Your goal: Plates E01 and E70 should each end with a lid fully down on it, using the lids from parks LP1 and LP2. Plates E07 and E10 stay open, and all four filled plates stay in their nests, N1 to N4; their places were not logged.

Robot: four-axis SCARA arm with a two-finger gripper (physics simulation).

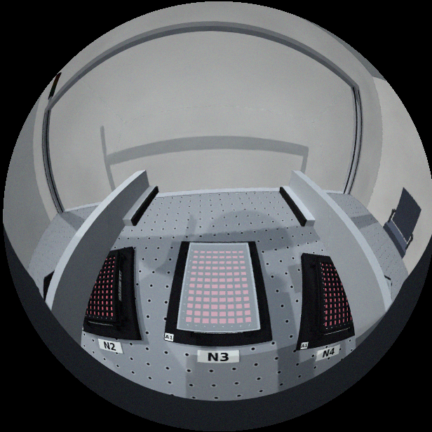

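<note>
The plate in nest N3 (170, 320) bears a clear lid (219, 327), which lies flat over its pink wells; the plate's own label cannot be read. The plate (102, 290) in nest N2 (131, 320) is black with uncovered red wells; its side label is too small to read. The plate (336, 295) in nest N4 (310, 300) shows red wells without a lid and is partly hidden by the right finger. My gripper (218, 176) is open and empty, high above and beyond N3. Nest N1 and parks LP1 and LP2 cannot be made out.
The perforated deck (215, 380) carries the name tags N2 (109, 346), N3 (218, 356) and N4 (328, 353) in front of the nests. A dark panel-like object (405, 210) stands at the far right. A grey frame (357, 135) runs around the back.
</note>
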